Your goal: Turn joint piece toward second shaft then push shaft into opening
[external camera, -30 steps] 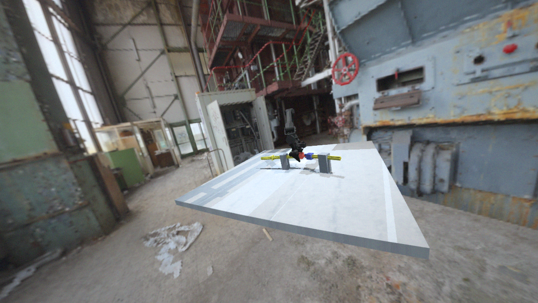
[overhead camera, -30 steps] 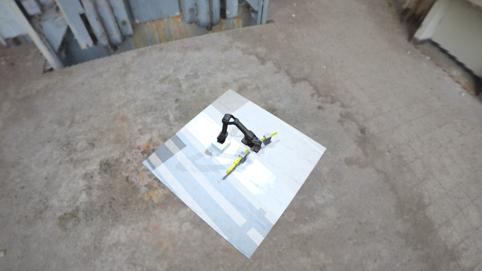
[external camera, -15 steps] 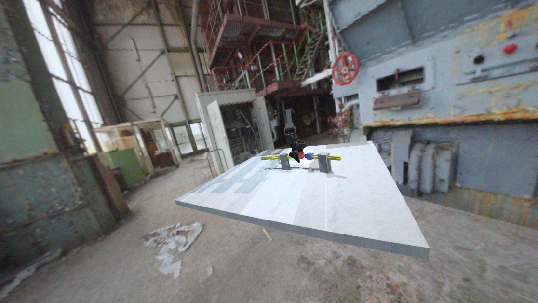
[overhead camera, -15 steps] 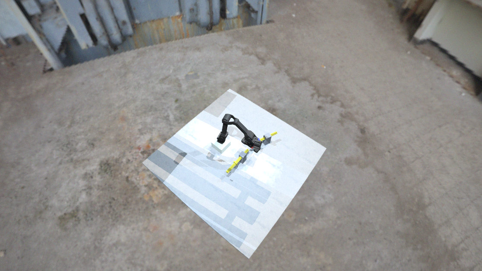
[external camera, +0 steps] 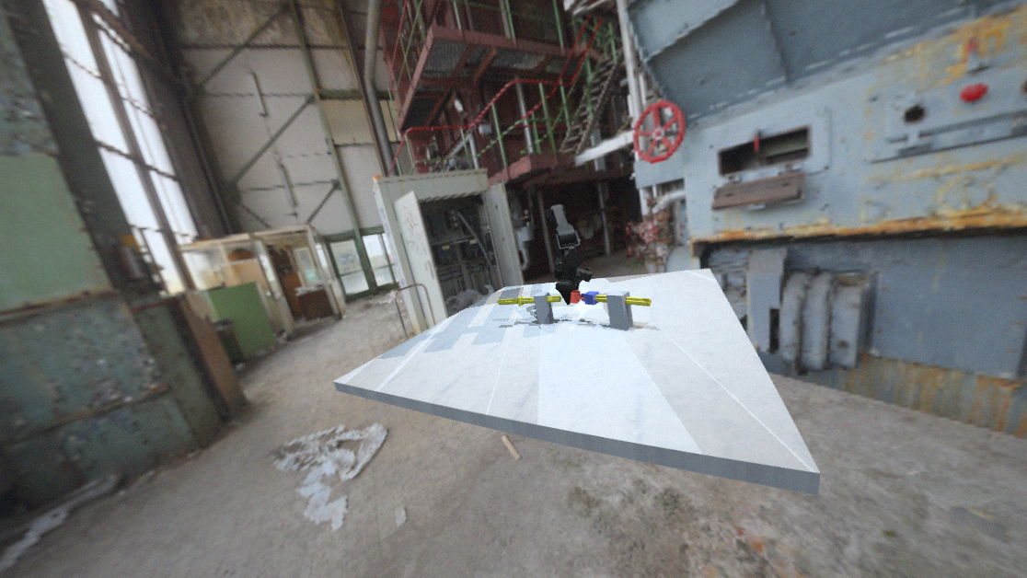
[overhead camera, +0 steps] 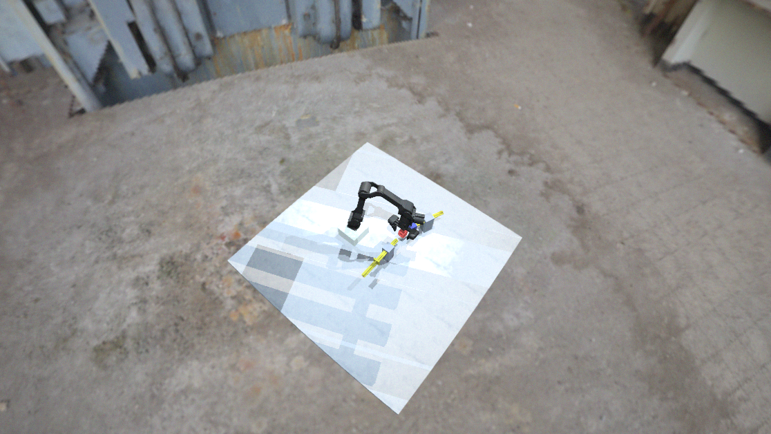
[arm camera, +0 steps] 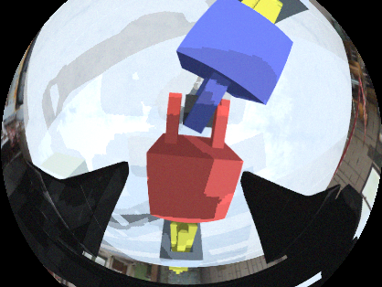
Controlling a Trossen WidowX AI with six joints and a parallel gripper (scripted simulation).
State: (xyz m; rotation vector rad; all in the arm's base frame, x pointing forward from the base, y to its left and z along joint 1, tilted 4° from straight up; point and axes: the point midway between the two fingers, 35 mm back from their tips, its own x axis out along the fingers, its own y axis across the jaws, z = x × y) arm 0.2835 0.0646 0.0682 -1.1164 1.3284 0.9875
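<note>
The red joint piece is 20 mm to the left of my gripper tip and 20 mm above it.
</note>
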